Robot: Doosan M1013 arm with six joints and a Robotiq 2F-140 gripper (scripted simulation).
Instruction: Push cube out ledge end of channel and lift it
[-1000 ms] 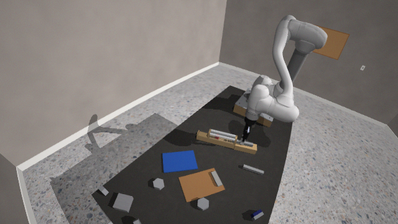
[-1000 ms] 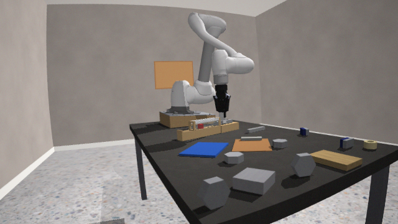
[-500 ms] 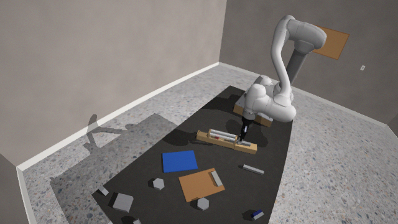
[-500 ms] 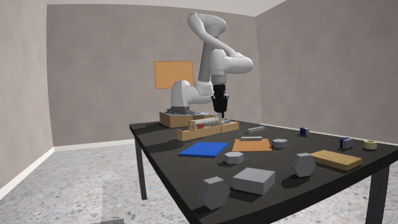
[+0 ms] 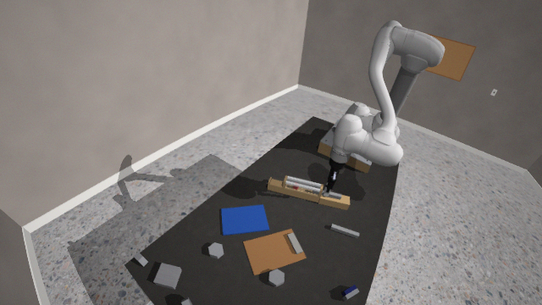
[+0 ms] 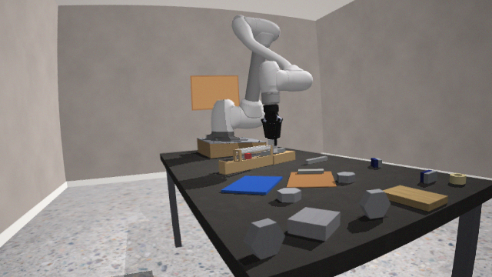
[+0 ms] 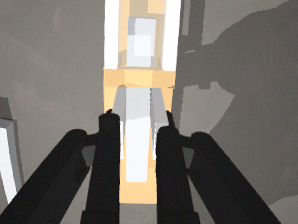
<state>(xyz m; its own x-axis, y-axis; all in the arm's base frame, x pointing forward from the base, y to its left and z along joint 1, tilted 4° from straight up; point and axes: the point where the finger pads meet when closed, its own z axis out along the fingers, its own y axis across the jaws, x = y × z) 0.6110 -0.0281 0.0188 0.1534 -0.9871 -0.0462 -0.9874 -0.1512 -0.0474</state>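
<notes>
Now: the grey bar 3 cm below my hand and 1 cm to the left of it. Round my hand: light grey stick: 15 cm to the left, 15 cm ahead, 8 cm below; then channel: 12 cm to the right, 3 cm below, 2 cm ahead; then red cube: 16 cm to the right, 3 cm below, 3 cm ahead.
</notes>
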